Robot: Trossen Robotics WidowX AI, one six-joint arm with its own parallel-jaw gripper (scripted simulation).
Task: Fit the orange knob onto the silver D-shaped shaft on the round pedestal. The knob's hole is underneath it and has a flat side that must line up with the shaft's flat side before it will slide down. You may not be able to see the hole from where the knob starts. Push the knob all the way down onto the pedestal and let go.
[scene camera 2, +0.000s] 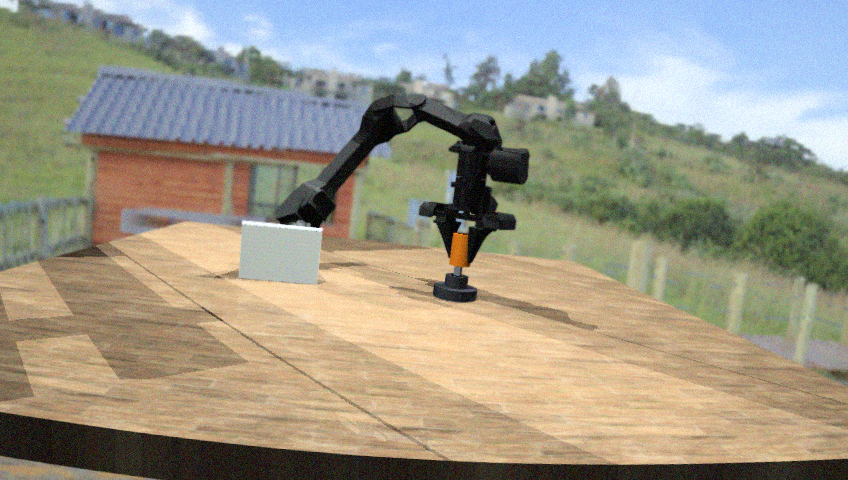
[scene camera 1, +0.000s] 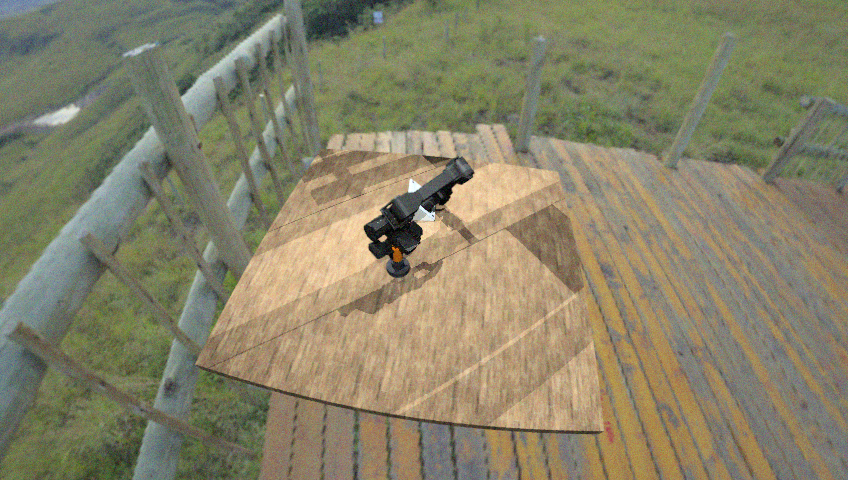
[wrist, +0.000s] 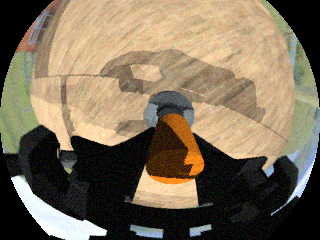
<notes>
My gripper [scene camera 2: 460,260] carries an orange knob [wrist: 173,158]. I also see a round pedestal [wrist: 166,102].
My gripper shows as well in scene camera 1 [scene camera 1: 396,255] and in the wrist view [wrist: 172,133].
</notes>
